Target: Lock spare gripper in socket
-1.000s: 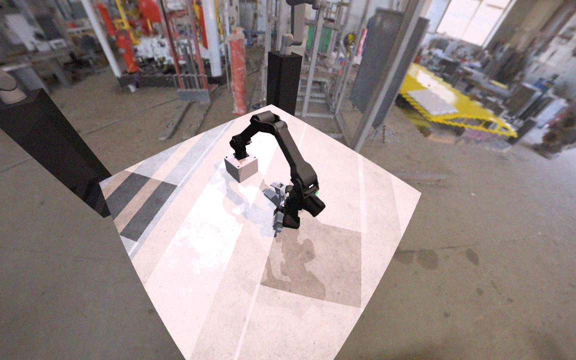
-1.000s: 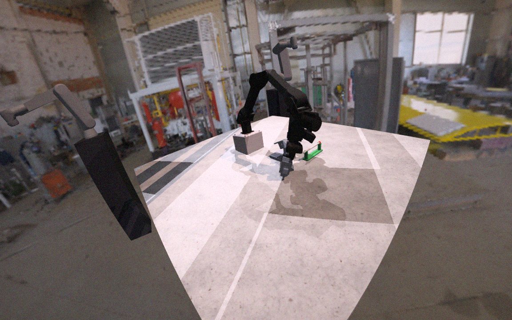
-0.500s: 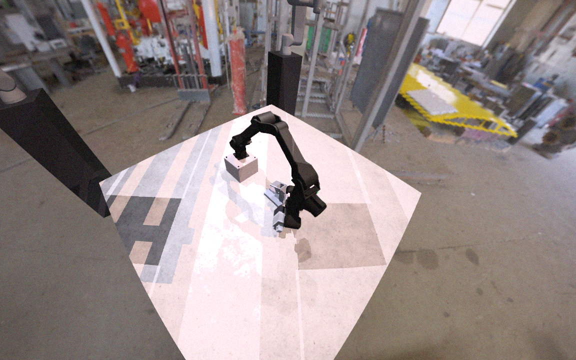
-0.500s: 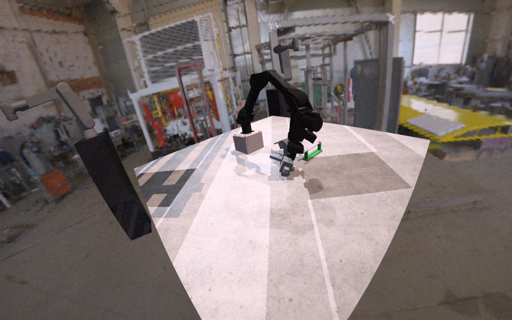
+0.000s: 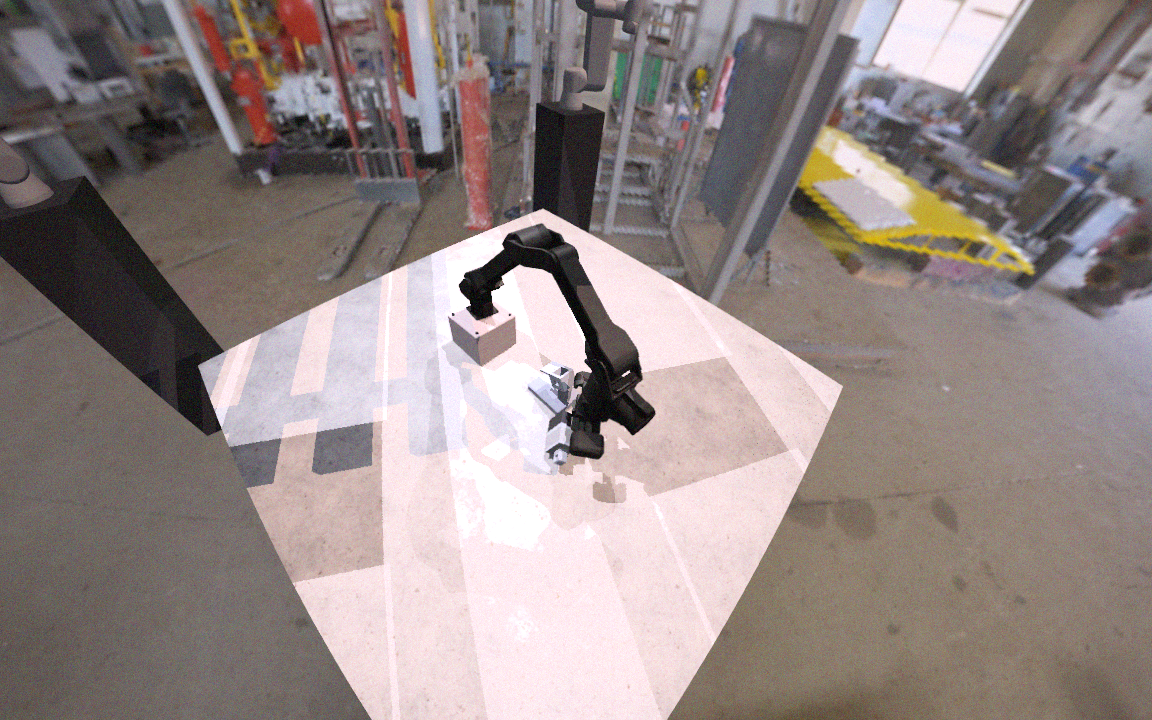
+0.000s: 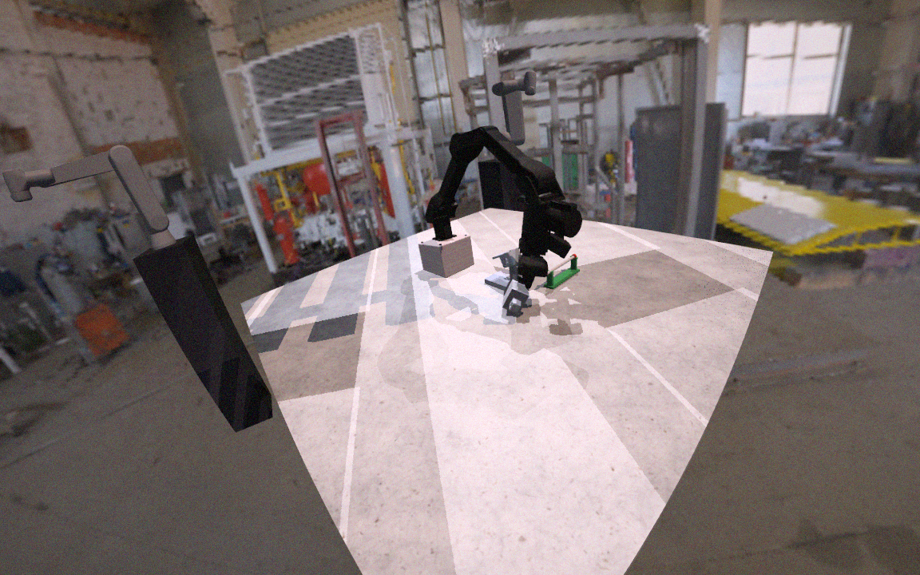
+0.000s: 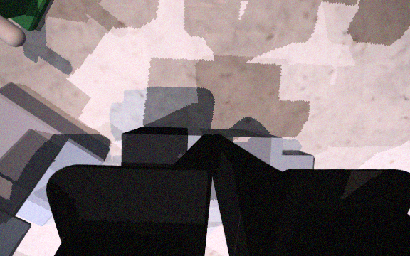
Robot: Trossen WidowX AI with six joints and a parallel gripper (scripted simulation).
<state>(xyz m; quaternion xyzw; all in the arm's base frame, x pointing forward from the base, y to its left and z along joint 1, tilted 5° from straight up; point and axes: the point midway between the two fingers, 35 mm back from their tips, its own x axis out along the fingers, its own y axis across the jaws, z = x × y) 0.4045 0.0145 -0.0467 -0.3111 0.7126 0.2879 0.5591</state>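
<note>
Right now the socket is 13 cm behind my gripper tip and 5 cm to the left of it. From my gripper tip the other things lie so: spare gripper: 1 cm behind, 3 cm to the right, 2 cm below; then green stand: 5 cm behind, 17 cm to the left, 3 cm below.
</note>
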